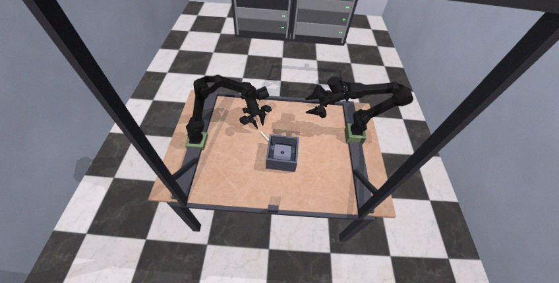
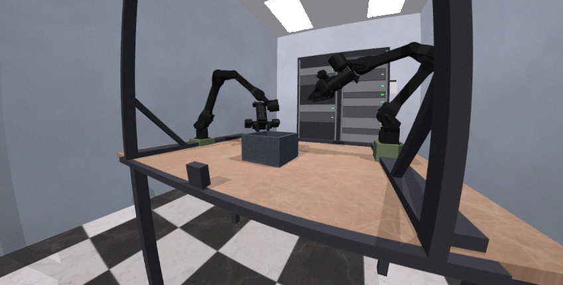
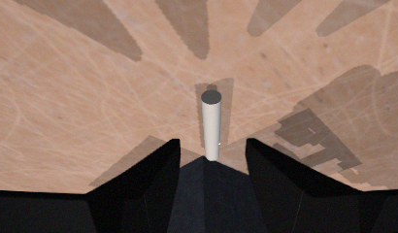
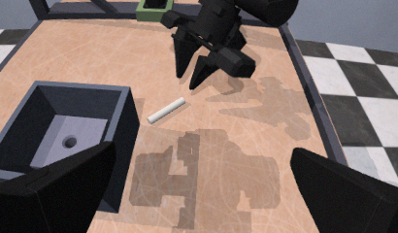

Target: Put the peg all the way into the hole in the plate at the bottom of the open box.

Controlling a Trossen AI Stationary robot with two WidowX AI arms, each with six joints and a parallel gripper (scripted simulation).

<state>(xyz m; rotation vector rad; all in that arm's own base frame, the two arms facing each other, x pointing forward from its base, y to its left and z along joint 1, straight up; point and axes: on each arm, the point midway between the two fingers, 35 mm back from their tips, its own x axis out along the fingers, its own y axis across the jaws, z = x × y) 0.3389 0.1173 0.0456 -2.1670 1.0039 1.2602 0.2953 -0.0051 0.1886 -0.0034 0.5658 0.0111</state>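
My left gripper is now 70 mm above the white peg, 50 mm past it and 40 mm to the left of it. Also, from my left hand: box (190 mm behind, 120 mm to the right, 50 mm below).
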